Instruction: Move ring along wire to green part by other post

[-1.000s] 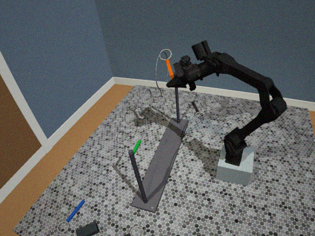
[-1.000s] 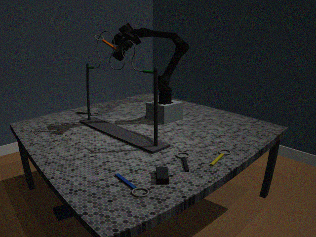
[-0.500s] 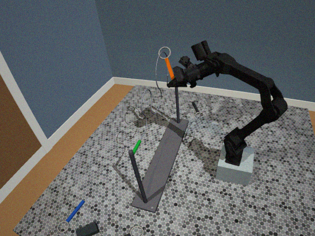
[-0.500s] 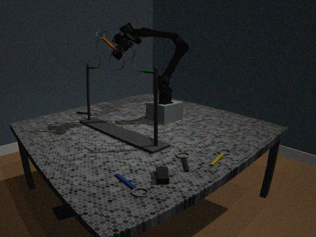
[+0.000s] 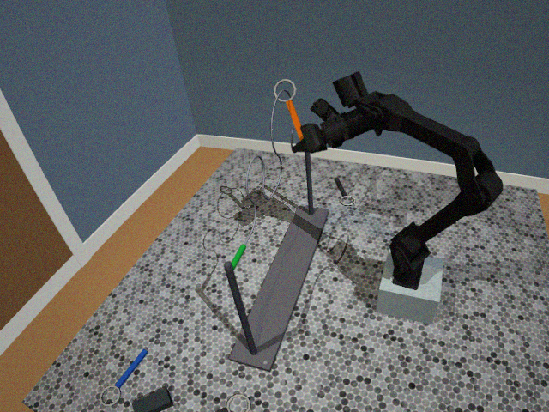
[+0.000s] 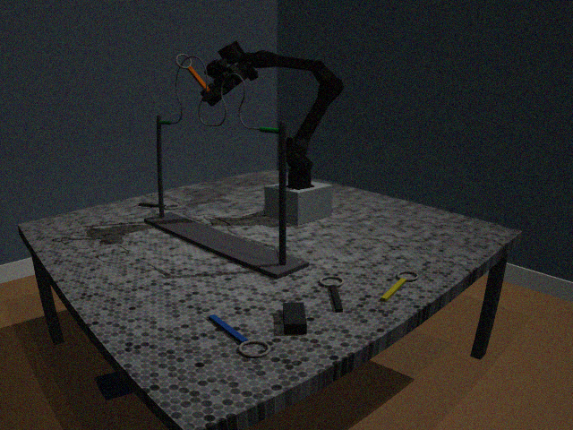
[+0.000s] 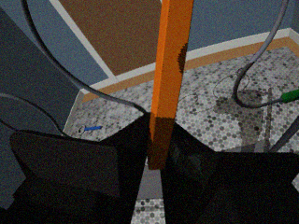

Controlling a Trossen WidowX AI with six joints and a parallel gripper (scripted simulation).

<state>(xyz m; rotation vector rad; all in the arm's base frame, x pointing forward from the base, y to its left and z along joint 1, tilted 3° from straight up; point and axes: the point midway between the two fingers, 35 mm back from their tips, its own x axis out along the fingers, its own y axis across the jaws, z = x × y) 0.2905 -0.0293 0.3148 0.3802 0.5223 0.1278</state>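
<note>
Right now my gripper tip is 90 mm below the orange-handled ring, 40 mm to the left of it and 20 mm short of it. From my gripper tip the other things lie so: yellow-handled ring 590 mm to the left, 390 mm below, 170 mm behind; blue-handled ring 570 mm to the left, 390 mm below, 250 mm ahead; dark block 570 mm to the left, 380 mm below, 130 mm ahead.
</note>
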